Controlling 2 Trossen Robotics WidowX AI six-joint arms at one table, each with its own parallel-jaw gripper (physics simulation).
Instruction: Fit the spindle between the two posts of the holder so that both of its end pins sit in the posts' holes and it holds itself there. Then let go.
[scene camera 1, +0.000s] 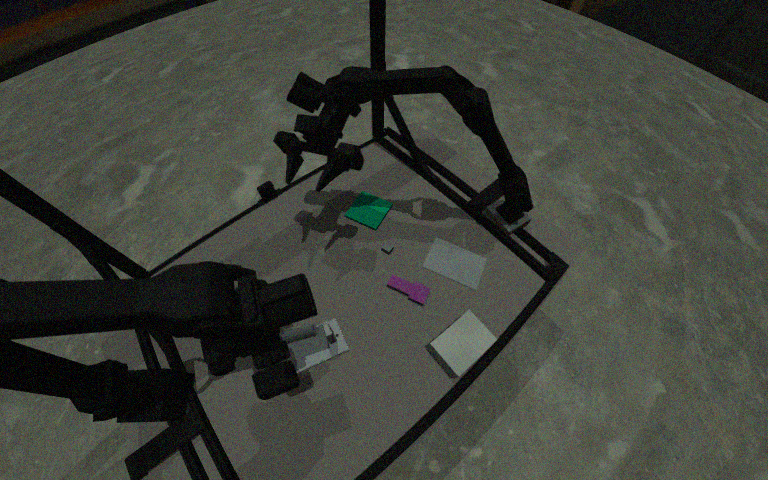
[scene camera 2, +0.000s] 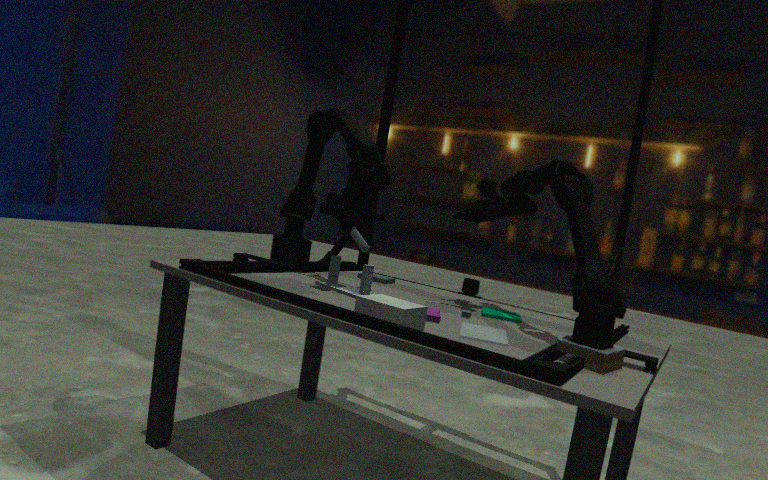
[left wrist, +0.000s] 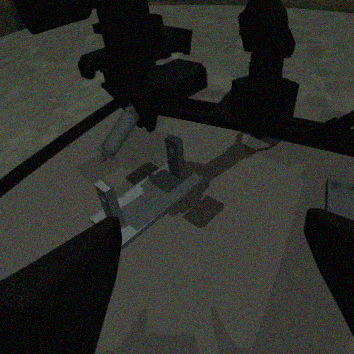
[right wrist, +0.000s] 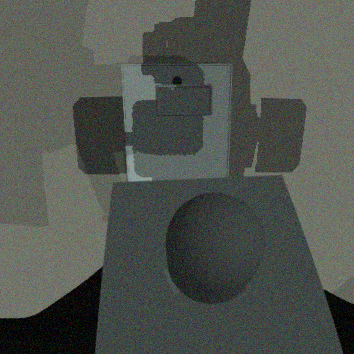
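Where they show: left gripper, fingertip midpoint: (scene camera 1: 301, 187) (scene camera 2: 454, 216) (left wrist: 213, 224); right gripper, fingertip midpoint: (scene camera 1: 278, 345) (scene camera 2: 348, 243) (left wrist: 146, 128); left arm's base, link origin: (scene camera 1: 509, 212) (scene camera 2: 591, 344); right arm's base, link origin: (scene camera 1: 141, 394) (scene camera 2: 292, 237) (left wrist: 264, 81).
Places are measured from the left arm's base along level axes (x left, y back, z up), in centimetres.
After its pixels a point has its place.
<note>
The grey holder (scene camera 1: 342, 344) {y -57.1, x 8.1, z -3.1 cm} (scene camera 2: 348, 289) {y -64.2, x 5.9, z -3.1 cm} (left wrist: 160, 200) {y -65.8, x 3.0, z -3.1 cm} (right wrist: 215, 150) {y -67.9, x 2.1, z -3.1 cm} lies flat with two upright posts. The near post (left wrist: 107, 200) {y -57.6, x 4.3, z 3.0 cm} and far post (left wrist: 175, 155) {y -71.5, x 4.0, z 2.0 cm} stand apart, nothing between them. My right gripper (scene camera 2: 355, 249) {y -67.5, x 5.4, z 8.8 cm} (left wrist: 146, 128) {y -67.5, x 5.4, z 8.8 cm} is shut on the grey cylindrical spindle (scene camera 1: 300, 332) {y -62.4, x 5.8, z 11.2 cm} (scene camera 2: 359, 239) {y -62.4, x 6.5, z 10.7 cm} (left wrist: 119, 132) {y -62.6, x 4.8, z 10.9 cm}. The spindle is tilted in the air, higher than the posts and off to the holder's far side in the left wrist view. Its pins are not clear. A large grey shape hides much of the right wrist view. My left gripper (scene camera 1: 305, 185) {y -50.8, x -17.1, z 20.7 cm} (left wrist: 213, 224) {y -50.8, x -17.1, z 20.7 cm} is open and empty, high above the table, far from the holder.
A white box (scene camera 1: 464, 342) {y -34.4, x 21.7, z 1.1 cm} (scene camera 2: 390, 308) {y -30.8, x 25.6, z 0.5 cm}, a magenta piece (scene camera 1: 408, 289) {y -37.3, x 4.2, z -2.5 cm} (scene camera 2: 433, 314) {y -34.7, x 6.3, z -2.4 cm}, a pale flat sheet (scene camera 1: 454, 263) {y -22.7, x 3.9, z -3.4 cm} (scene camera 2: 484, 332) {y -22.3, x 3.5, z -3.4 cm}, a green plate (scene camera 1: 369, 210) {y -34.0, x -21.9, z -3.0 cm} (scene camera 2: 501, 314) {y -32.7, x -20.5, z -3.0 cm} and a small dark piece (scene camera 1: 387, 249) {y -36.1, x -8.0, z -2.4 cm} lie on the table. Black rails edge it.
</note>
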